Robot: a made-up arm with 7 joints.
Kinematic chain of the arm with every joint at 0, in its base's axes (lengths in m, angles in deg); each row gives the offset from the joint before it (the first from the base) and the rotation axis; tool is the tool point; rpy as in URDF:
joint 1: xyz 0 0 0.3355 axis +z
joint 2: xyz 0 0 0 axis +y
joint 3: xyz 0 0 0.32 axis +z
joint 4: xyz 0.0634 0 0 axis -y
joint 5: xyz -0.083 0 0.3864 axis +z
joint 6: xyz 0 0 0 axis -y
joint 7: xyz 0.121 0 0 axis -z
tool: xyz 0 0 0 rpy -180 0 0
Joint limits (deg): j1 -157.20..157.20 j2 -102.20..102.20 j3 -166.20..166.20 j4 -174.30..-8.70 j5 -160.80..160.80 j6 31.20..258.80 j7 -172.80..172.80
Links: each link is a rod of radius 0.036 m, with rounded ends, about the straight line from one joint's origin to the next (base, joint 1, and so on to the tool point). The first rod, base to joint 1, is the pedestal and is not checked.
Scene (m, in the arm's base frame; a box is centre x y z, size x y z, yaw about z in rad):
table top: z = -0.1
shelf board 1: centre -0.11 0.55 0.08 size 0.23 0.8 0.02 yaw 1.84
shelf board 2: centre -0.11 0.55 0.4 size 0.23 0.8 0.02 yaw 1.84
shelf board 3: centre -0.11 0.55 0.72 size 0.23 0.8 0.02 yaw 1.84
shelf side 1: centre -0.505 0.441 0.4 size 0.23 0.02 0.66 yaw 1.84
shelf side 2: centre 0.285 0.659 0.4 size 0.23 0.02 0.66 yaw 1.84
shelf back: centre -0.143 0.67 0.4 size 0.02 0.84 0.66 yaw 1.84
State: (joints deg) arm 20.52 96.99 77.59 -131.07 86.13 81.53 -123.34
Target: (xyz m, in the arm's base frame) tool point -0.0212 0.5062 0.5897
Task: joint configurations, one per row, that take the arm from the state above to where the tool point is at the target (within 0.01 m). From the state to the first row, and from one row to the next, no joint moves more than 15 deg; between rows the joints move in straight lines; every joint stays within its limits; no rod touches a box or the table.
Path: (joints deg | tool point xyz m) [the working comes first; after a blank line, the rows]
Joints at the target: 18.64 87.44 113.64 -118.34 87.21 74.75 -123.34
Straight joint move there: touches shelf board 2.

1: 10.84 92.87 74.93 -141.63 85.45 81.16 -123.34 | -0.1114 0.4175 0.2401
2: 1.16 88.76 72.27 -152.18 84.77 80.79 -123.34 | -0.0947 0.3577 0.2389
3: -8.53 84.64 69.62 -162.74 84.08 80.42 -123.34 | -0.0877 0.2958 0.2404
4: -7.43 89.03 82.40 -158.52 83.89 76.82 -123.34 | -0.0768 0.3361 0.3180
5: -6.34 93.42 95.18 -154.30 83.69 73.22 -123.34 | -0.0551 0.3562 0.4076
6: -5.24 97.81 107.97 -150.08 83.49 69.62 -123.34 | -0.0200 0.3523 0.5013
7: -4.15 102.20 120.75 -145.85 83.29 66.02 -123.34 | 0.0294 0.3229 0.5897
8: 7.24 94.82 117.20 -132.10 85.25 70.39 -123.34 | 0.0123 0.4205 0.5900
9: 18.64 87.44 113.64 -118.34 87.21 74.75 -123.34 | -0.0213 0.5062 0.5897

